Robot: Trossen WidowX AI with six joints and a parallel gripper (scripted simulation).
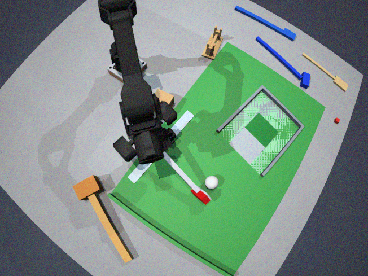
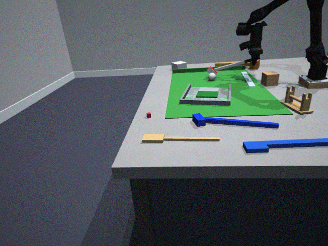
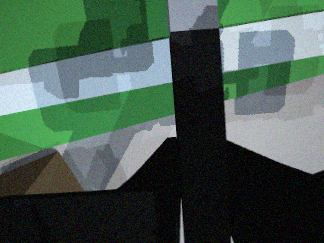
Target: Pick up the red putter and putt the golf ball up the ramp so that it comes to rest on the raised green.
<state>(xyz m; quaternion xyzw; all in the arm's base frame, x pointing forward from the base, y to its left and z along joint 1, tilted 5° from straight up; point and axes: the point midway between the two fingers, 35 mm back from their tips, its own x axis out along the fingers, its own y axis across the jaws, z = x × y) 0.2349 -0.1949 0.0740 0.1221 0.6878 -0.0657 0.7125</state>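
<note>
Right now the white strip is 7 cm below my gripper tip, 3 cm ahead of it and 1 cm to the left of it. From my gripper tip the other things lie so: white golf ball 23 cm ahead, 5 cm below, 1 cm to the right; tan cube 13 cm to the left, 5 cm below, 4 cm behind; red putter 11 cm ahead, 3 cm to the right, 1 cm below.
</note>
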